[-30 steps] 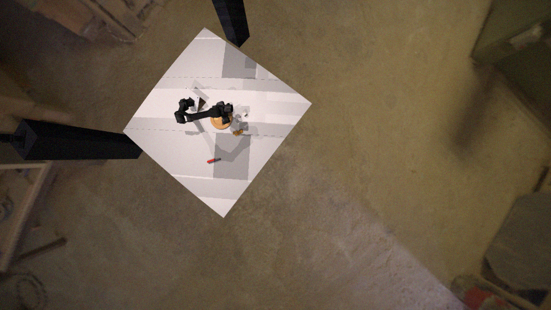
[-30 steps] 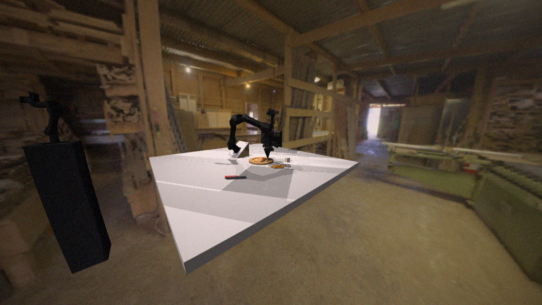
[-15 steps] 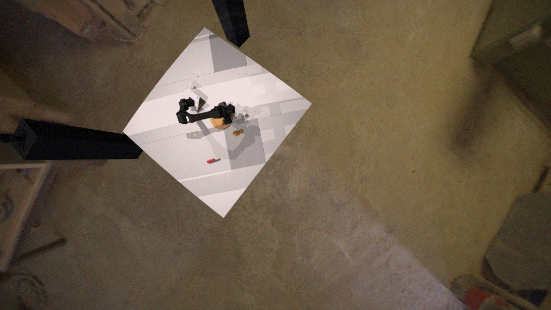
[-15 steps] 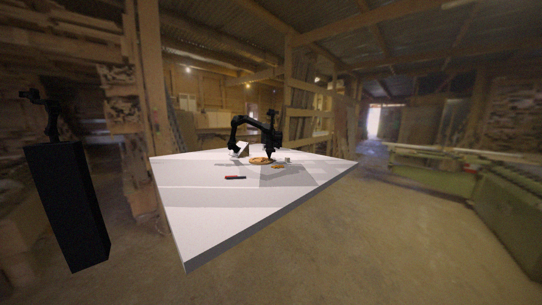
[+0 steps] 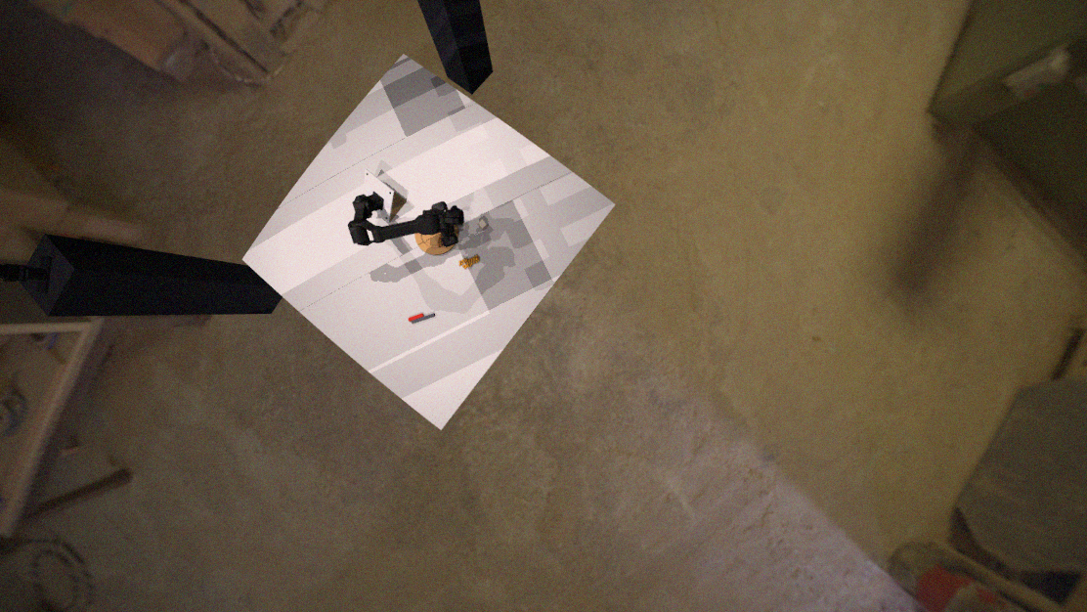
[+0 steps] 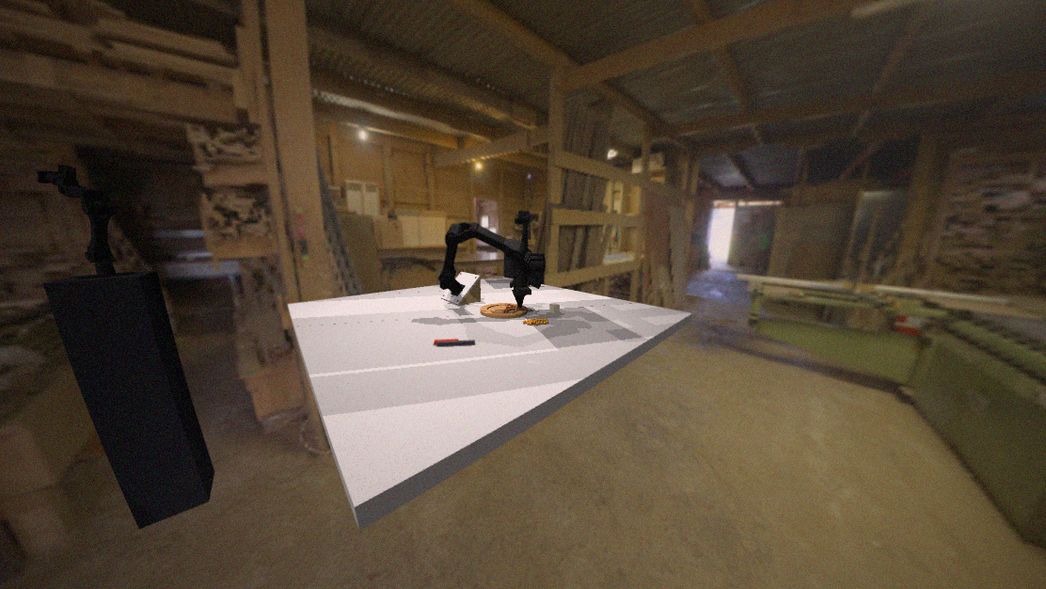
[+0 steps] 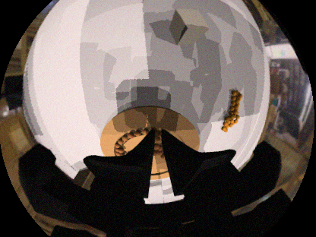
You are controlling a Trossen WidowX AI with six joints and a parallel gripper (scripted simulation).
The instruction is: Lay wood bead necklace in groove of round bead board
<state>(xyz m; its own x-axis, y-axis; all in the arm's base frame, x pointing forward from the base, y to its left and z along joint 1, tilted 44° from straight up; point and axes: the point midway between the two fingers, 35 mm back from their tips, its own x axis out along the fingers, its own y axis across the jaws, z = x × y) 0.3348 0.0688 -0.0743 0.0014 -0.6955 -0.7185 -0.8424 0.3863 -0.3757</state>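
The small grey cube is 100 mm ahead of my gripper tip and 100 mm to the left of it. Also, from my gripper tip: black marker: 130 mm ahead, 400 mm to the right, 10 mm below.
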